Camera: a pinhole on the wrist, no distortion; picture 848 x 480 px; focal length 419.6 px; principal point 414.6 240.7 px. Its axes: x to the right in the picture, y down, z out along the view. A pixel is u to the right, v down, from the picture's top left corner.
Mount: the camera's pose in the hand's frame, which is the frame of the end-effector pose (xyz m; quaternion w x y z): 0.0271 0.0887 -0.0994 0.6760 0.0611 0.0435 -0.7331
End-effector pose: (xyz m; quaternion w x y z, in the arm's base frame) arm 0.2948 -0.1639 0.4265 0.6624 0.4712 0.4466 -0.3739
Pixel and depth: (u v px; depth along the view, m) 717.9 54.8 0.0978
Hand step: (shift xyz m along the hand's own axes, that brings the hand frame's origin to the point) -0.0246 0.0083 -0.0140
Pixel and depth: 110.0 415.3 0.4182
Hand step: 0.2115 0.3124 0.3624
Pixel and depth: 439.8 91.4 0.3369
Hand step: -0.1043 0.0293 0.2285
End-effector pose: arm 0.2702 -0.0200 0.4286 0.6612 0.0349 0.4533 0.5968
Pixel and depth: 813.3 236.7 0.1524
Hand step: 0.0096 -0.0762 0.0298
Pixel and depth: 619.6 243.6 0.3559
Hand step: 0.0049 -0.1350 0.2267
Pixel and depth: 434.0 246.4 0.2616
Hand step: 0.0216 0.0382 0.1575
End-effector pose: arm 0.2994 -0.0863 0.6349 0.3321 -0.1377 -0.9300 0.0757
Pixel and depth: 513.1 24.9 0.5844
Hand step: -0.3012 -0.1073 0.4524
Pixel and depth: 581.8 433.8 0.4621
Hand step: 0.2103 -0.1780 0.3342
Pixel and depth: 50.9 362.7 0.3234
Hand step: 0.1329 0.3100 0.2637
